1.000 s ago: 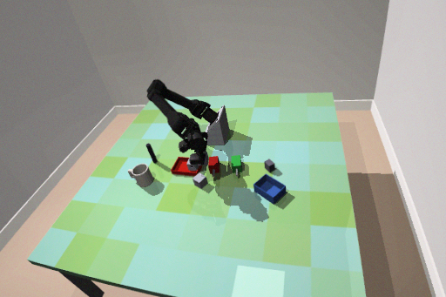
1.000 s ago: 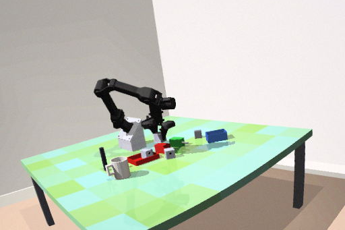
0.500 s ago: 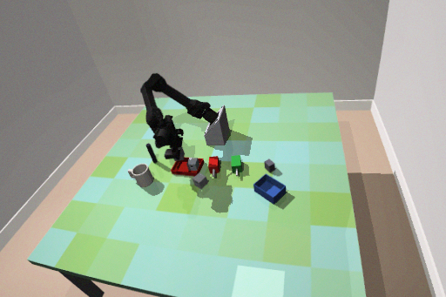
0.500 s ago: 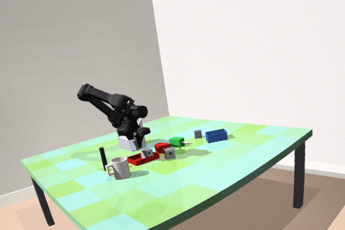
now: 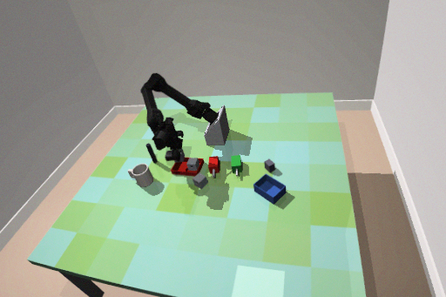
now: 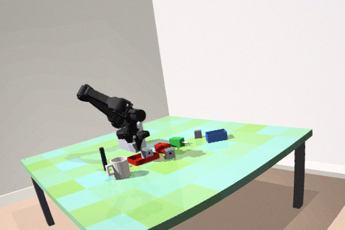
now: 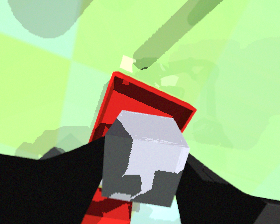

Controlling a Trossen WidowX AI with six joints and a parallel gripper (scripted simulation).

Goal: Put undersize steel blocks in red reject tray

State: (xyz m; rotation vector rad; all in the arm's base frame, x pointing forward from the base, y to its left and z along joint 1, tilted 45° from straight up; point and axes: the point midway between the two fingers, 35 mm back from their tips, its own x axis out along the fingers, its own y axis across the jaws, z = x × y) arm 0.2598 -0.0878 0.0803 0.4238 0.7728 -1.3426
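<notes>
My gripper tip is 60 mm above the red reject tray and 30 mm to the right of it. Also, from my gripper tip: black stick 170 mm to the right, 20 mm behind, 10 mm below; then steel block 10 mm above; then mug 170 mm to the right, 120 mm ahead, 30 mm below.
</notes>
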